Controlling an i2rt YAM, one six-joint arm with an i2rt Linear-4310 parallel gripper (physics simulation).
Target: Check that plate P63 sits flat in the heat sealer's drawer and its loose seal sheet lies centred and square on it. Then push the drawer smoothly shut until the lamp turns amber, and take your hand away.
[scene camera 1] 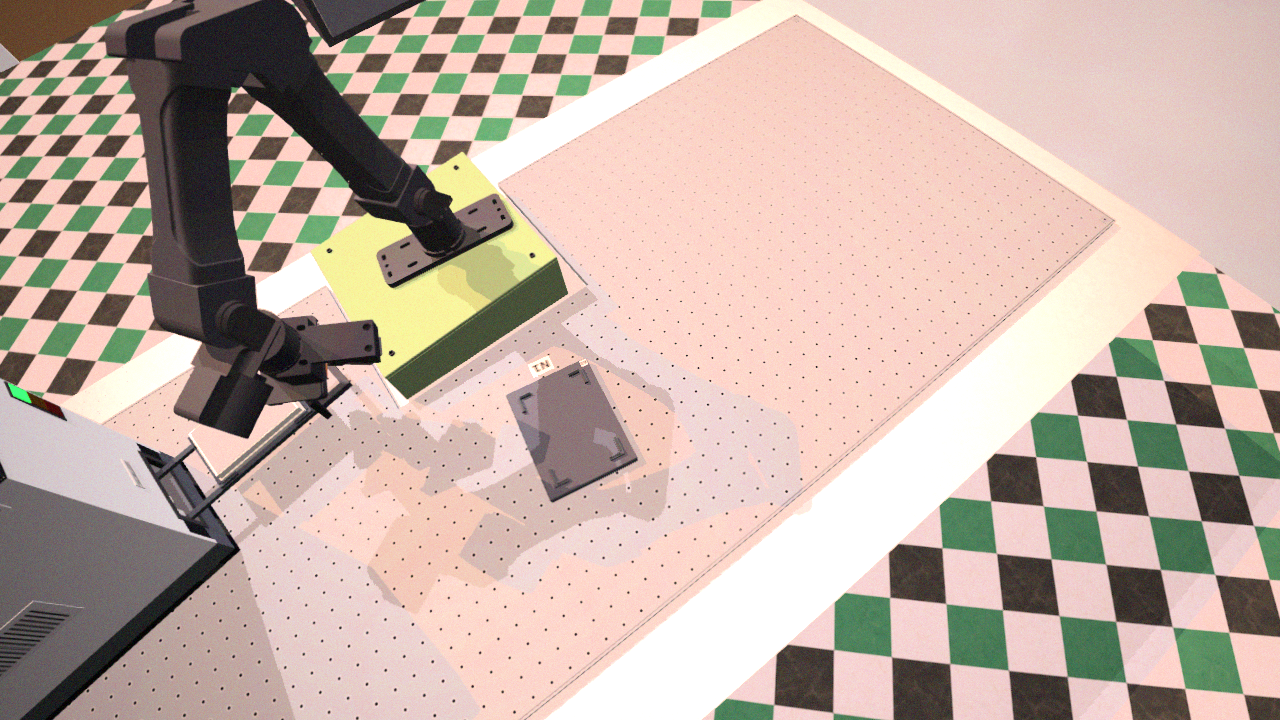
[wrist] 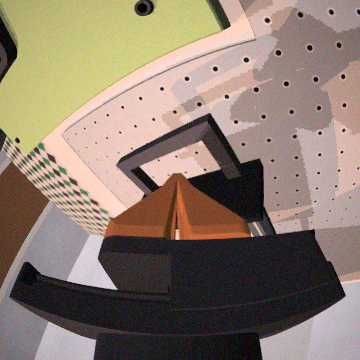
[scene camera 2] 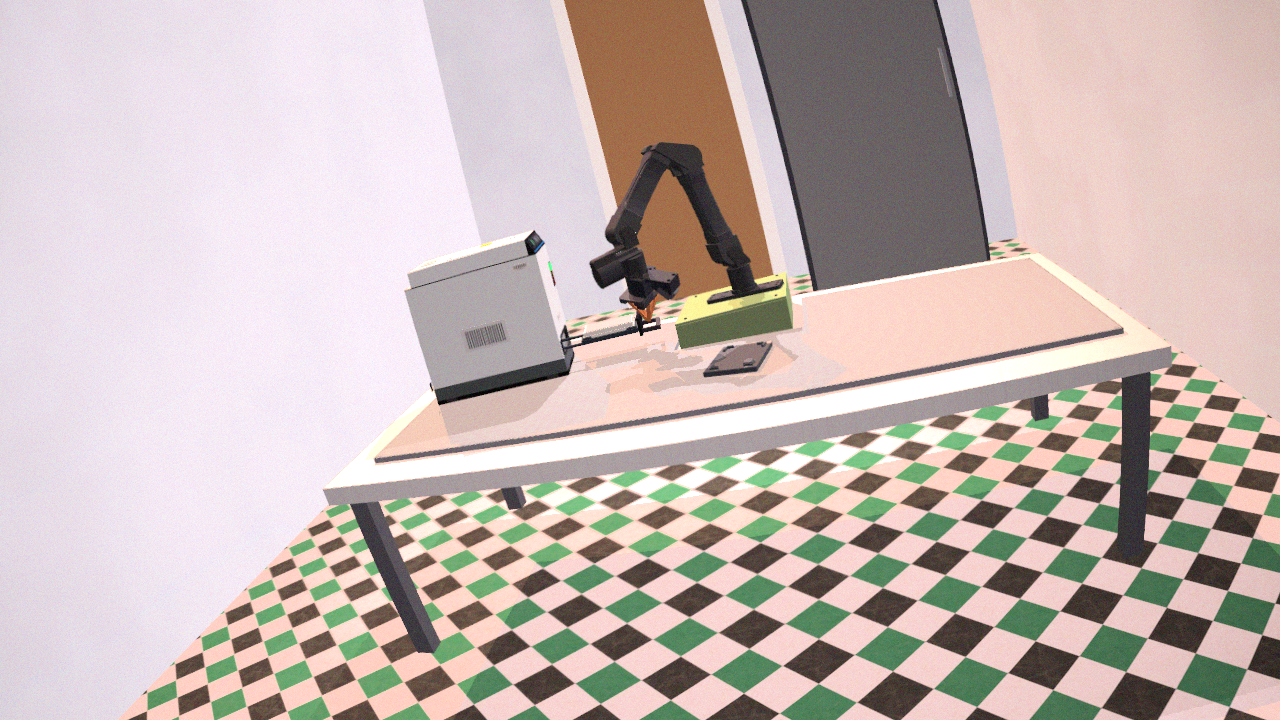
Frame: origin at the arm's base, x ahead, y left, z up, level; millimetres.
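Seen in the pictures: gripper, fingertip midpoint: [wrist: 176,180] [scene camera 2: 648,320]; arm's base, origin of the base link: [scene camera 1: 445,241] [scene camera 2: 745,293].
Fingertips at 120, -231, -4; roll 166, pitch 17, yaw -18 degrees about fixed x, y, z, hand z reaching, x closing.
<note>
Offsets run from my fingertips to a thing's top centre, as dx, dy, dz. "*": to the spot under its first point.
The white heat sealer [scene camera 1: 89,465] [scene camera 2: 483,313] stands at the left, its lamp @[+0, -229, +193] [scene camera 1: 23,393] [scene camera 2: 550,266] lit green. Its drawer @[+32, -105, +23] [scene camera 1: 214,493] [scene camera 2: 608,337] is pulled out on dark rails. A pale plate @[+28, -95, +15] [scene camera 2: 608,329] lies in the drawer and looks flat. Its label and the seal sheet are too small or hidden to make out, so centring cannot be told. My gripper [scene camera 2: 643,327] [wrist: 176,180] is shut and empty, its orange fingertips at the drawer's outer end. In the wrist view they overlap the dark handle frame @[* -2, +25, -8] [wrist: 165,144]; contact cannot be told. In scene camera 1 the wrist hides the fingertips.
A yellow-green block [scene camera 1: 358,295] [scene camera 2: 738,321] [wrist: 90,55] carries the arm's base beside the drawer's outer end. A dark flat fixture @[+205, +274, -49] [scene camera 1: 577,429] [scene camera 2: 738,358] with corner brackets lies in front of the block, by an "IN" label @[* +100, +276, -66] [scene camera 1: 541,366].
</note>
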